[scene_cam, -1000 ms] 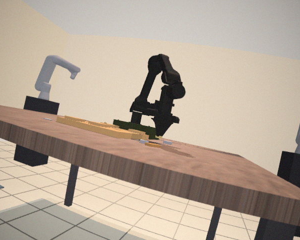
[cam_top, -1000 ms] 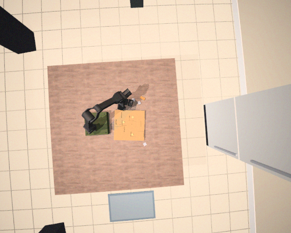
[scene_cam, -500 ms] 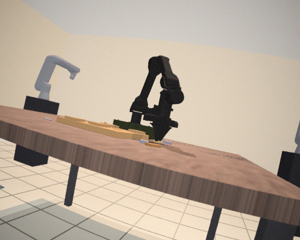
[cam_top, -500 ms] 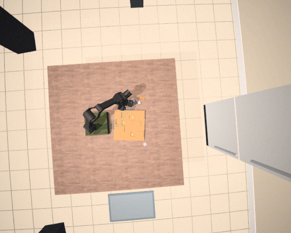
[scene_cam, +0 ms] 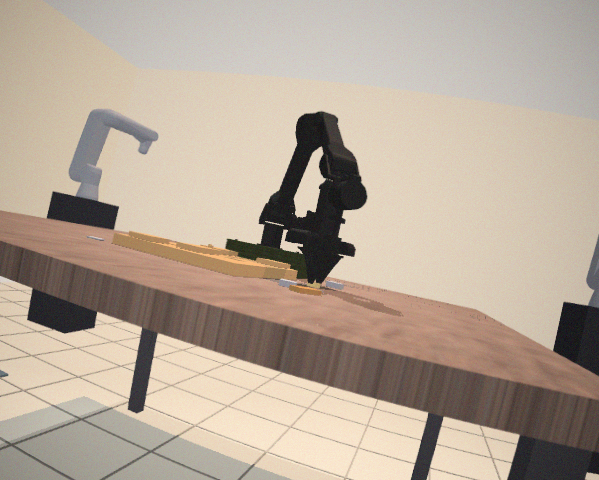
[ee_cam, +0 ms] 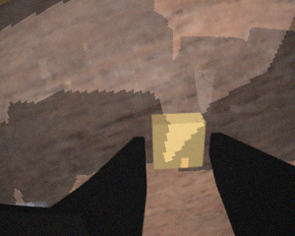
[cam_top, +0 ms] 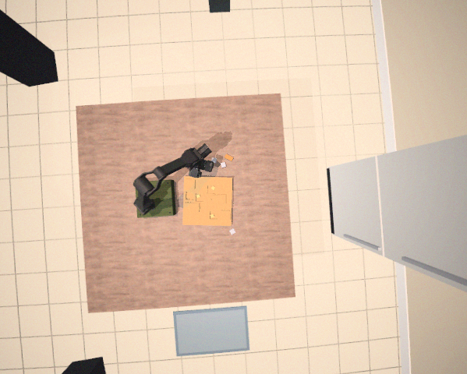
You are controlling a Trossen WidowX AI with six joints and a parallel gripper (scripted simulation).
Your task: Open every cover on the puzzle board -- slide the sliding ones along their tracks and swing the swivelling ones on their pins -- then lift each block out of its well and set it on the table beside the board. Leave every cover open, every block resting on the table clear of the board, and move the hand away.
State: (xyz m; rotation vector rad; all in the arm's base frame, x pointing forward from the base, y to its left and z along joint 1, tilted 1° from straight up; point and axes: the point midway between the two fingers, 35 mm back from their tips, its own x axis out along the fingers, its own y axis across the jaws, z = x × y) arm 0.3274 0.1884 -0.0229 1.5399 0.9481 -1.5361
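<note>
The puzzle board is 220 mm to the right of my gripper tip, 10 mm ahead of it and 10 mm above it.
</note>
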